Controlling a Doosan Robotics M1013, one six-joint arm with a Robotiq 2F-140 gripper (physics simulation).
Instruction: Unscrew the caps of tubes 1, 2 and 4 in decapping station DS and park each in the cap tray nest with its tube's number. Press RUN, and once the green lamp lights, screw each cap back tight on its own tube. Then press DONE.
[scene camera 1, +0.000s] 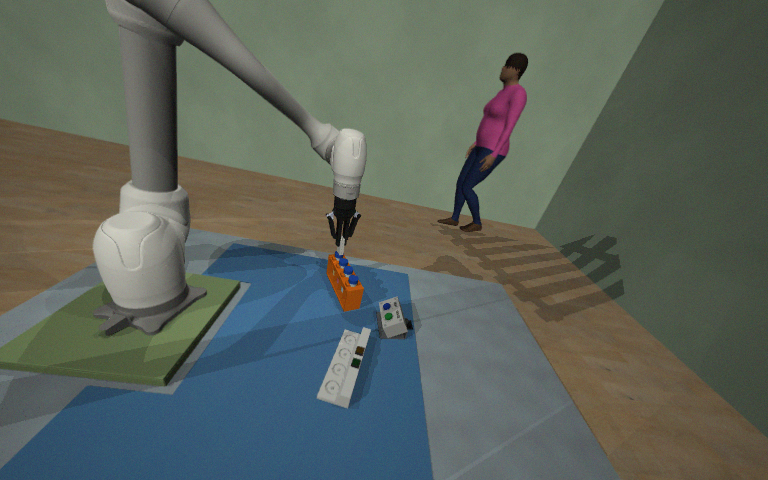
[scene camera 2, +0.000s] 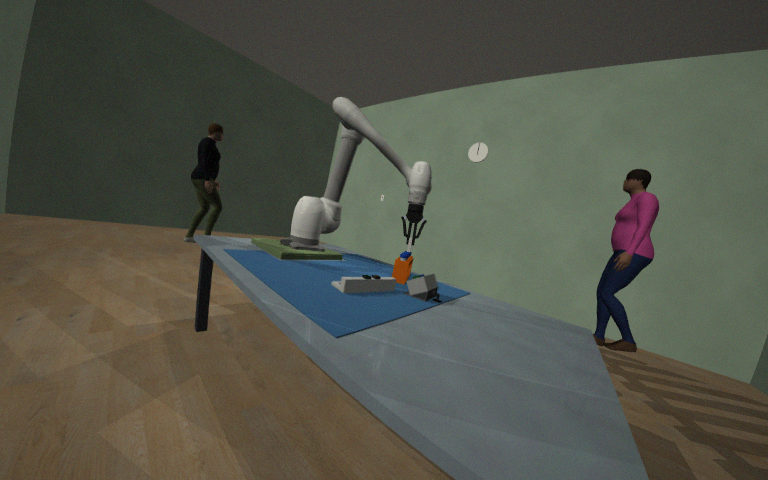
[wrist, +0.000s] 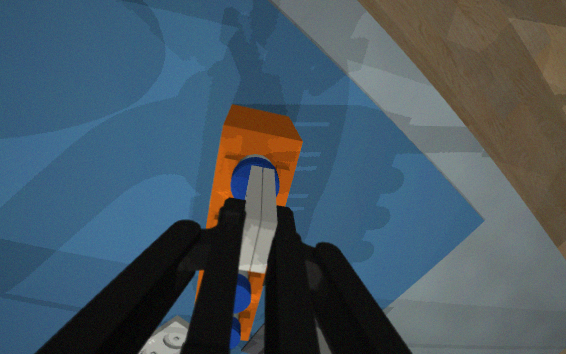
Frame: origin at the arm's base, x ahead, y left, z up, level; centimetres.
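Seen in the pictures: gripper, fingertip midpoint: (scene camera 1: 339, 252) (scene camera 2: 408, 251) (wrist: 258, 187); arm's base at its link origin: (scene camera 1: 156, 303) (scene camera 2: 303, 246).
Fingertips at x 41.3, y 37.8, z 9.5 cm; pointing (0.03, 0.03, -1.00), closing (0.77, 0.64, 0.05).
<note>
Offsets run from my fingertips to a thing's top centre. "spot": to the spot under its first point. Level surfaces: height alone.
The orange decapping station {dx +4.7, dy -6.3, dz -1.8 cm} (scene camera 1: 352, 300) (scene camera 2: 402, 272) (wrist: 257, 141) holds a row of tubes with blue caps. The near-end cap {dx +9.6, dy -12.4, dz +0.0 cm} (scene camera 1: 353, 280) and the far-end cap {dx -0.2, dy -0.2, dz +0.0 cm} (scene camera 1: 338, 255) (wrist: 239, 181) are seated in the row. Tube numbers are not legible. My gripper (scene camera 1: 341, 251) (scene camera 2: 409, 248) (wrist: 258, 187) is shut and empty, pointing down with its pale fingertips right over the far-end cap; whether they touch it cannot be told. The white cap tray {dx +16.6, dy -35.7, dz -6.8 cm} (scene camera 1: 333, 399) (scene camera 2: 368, 285) has round nests, with no caps in those visible. A dark green square {spot: dx +19.3, dy -37.8, dz -6.8 cm} (scene camera 1: 355, 362) and a dark brown square {spot: dx +19.2, dy -33.9, dz -6.8 cm} (scene camera 1: 359, 350) sit on its raised side.
A grey control box {dx +26.1, dy -16.3, dz -3.7 cm} (scene camera 1: 393, 326) (scene camera 2: 422, 286) with a blue button {dx +23.3, dy -14.9, dz -4.6 cm} (scene camera 1: 386, 306) and a green button {dx +24.8, dy -19.1, dz -4.6 cm} (scene camera 1: 388, 316) stands beside the station and tray on the blue mat {dz -12.1 cm} (scene camera 1: 271, 430) (scene camera 2: 339, 322). A person in pink (scene camera 1: 501, 118) (scene camera 2: 637, 226) and one in black (scene camera 2: 208, 158) stand beyond the table.
</note>
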